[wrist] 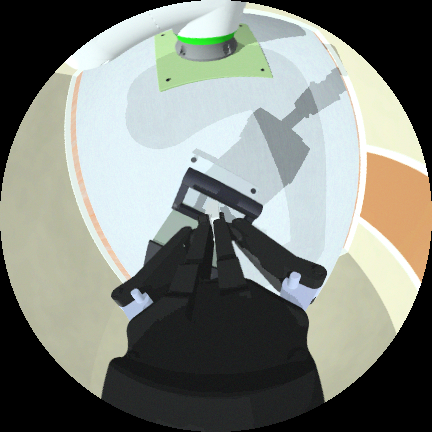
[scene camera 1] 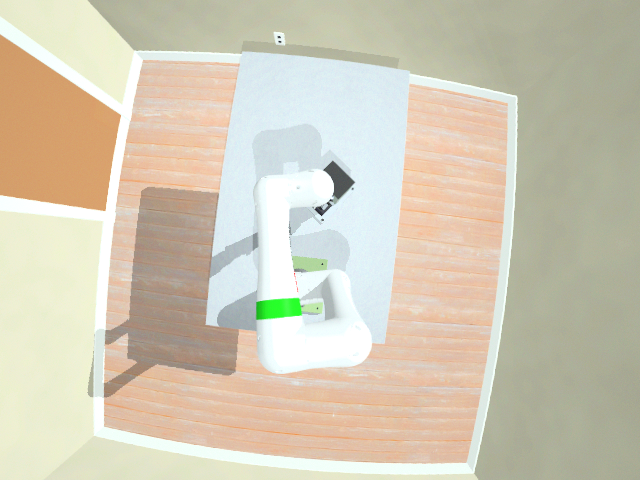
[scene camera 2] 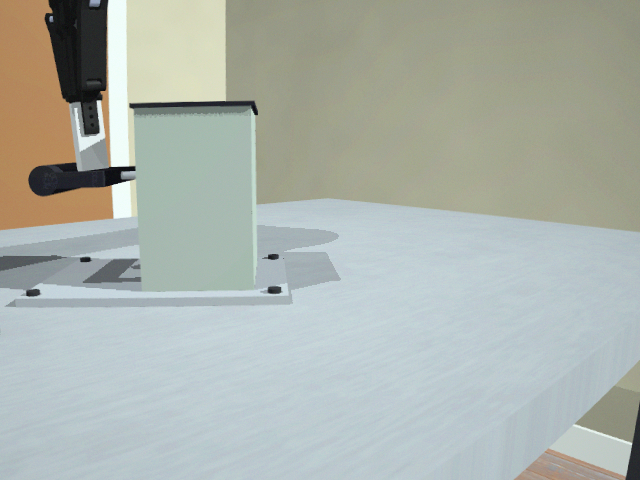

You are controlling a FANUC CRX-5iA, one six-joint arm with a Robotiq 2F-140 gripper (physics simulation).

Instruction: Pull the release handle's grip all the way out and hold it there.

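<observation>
The release handle's dark grip is a thick bar on a frame. It stands out from the pale green housing, whose dark lid shows from above. A short length of light rod shows between frame and housing. My gripper is shut and empty, pointing down. Its joined white fingertips are at the frame's opening, between the grip bar and the housing. In scene camera 2, the near side of the frame hides their lowest ends. I cannot tell whether they touch the bar. The arm hides the gripper in scene camera 1.
The housing stands on a light base plate with dark bolts, on the pale table. The arm's green mounting plate lies nearer the table's lower edge in scene camera 1. The white arm arches over the table.
</observation>
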